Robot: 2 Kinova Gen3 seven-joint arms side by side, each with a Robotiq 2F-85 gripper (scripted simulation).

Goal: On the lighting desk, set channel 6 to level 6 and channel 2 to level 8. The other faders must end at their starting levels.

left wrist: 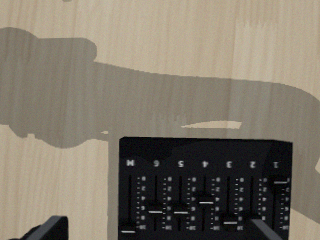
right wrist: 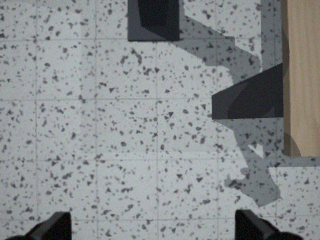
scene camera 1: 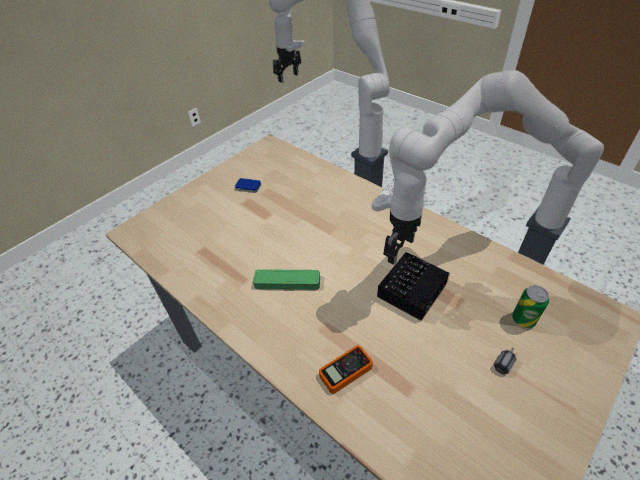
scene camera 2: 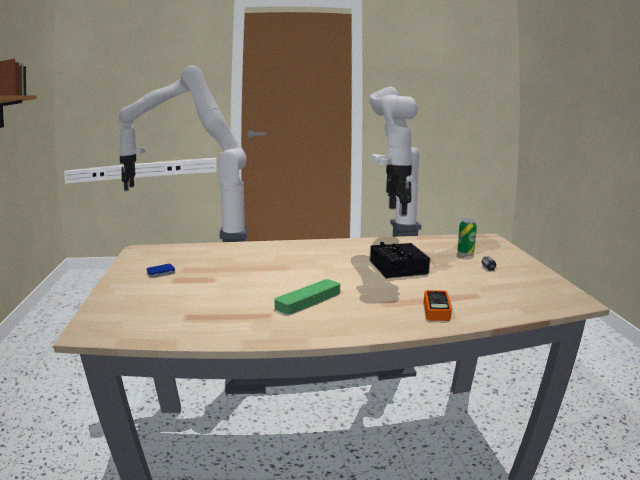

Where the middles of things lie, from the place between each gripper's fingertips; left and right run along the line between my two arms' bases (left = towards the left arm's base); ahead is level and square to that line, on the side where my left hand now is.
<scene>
My left hand [scene camera 2: 397, 212] is 29 cm to the left of the green box [scene camera 1: 263, 278], 18 cm above it and 15 cm short of it.
My right gripper is now 76 cm short of the green box, 62 cm to the right of it and 19 cm above it.
</scene>
